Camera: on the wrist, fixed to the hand. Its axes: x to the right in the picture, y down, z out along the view.
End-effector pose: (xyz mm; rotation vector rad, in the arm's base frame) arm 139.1 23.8 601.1 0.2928 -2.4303 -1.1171
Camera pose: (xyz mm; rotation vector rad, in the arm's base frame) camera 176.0 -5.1 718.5 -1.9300 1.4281 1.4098
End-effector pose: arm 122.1 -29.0 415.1 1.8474 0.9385 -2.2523
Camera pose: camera 238.1 -29.3 365.0 -0.3675 -1.7077 1.3236
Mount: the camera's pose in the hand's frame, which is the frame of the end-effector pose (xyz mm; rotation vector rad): 14.4 70.2 -104.1 -0.1417 -0.1035 -1.6404
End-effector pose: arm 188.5 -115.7 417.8 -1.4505 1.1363 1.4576
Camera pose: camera 153.1 -236.9 413.4 -1.6046 -0.3773 0.3638
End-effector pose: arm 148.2 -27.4 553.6 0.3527 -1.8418 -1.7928
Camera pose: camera 205.7 -116.8 622.0 -1.4161 0.8879 1.8294
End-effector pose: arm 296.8 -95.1 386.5 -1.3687 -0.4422 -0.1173
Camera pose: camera 358.0 -178.1 313.5 -0.8195 -1.5683 -1.4243
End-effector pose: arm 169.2 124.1 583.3 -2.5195 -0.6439 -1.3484
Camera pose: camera 132.6 26.5 654.7 1.1753 1.9623 0.9495
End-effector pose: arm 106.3 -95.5 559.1 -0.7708 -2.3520 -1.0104
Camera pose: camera 161.3 -129.9 667.6 -1.1464 2.1988 1.3082
